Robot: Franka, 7 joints.
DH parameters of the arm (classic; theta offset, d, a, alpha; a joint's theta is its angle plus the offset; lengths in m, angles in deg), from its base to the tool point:
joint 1: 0 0.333 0 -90
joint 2: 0 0 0 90
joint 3: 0 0.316 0.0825 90
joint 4: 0 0 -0.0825 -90
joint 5: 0 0.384 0 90
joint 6: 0 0 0.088 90
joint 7: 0 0.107 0 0
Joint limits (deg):
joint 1: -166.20..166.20
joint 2: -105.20..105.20
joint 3: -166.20..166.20
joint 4: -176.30..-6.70
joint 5: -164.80..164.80
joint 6: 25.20..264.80
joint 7: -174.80..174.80
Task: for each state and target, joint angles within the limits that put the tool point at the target. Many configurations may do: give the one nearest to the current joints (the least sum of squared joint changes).
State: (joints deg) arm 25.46 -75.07 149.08 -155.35 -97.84 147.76 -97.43
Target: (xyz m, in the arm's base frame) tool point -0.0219 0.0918 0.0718
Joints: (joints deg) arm 35.99 -49.45 145.07 -176.28 -100.31 152.72 -97.43
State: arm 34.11 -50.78 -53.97 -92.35 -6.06 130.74 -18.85
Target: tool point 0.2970 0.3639 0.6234
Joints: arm 69.56 -24.15 -15.85 -121.48 -3.20 124.14 -18.85
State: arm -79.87 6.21 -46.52 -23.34 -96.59 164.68 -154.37
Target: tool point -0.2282 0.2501 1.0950
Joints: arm -79.16 -33.89 -60.70 -26.62 -100.53 173.93 -154.37
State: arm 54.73 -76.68 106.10 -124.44 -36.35 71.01 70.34
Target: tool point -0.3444 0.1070 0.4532
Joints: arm 70.73 -81.19 85.33 -131.55 -39.41 58.58 70.34
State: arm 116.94 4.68 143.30 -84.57 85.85 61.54 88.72
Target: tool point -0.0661 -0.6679 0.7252
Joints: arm 103.95 -24.12 138.93 -63.01 97.02 91.42 88.72
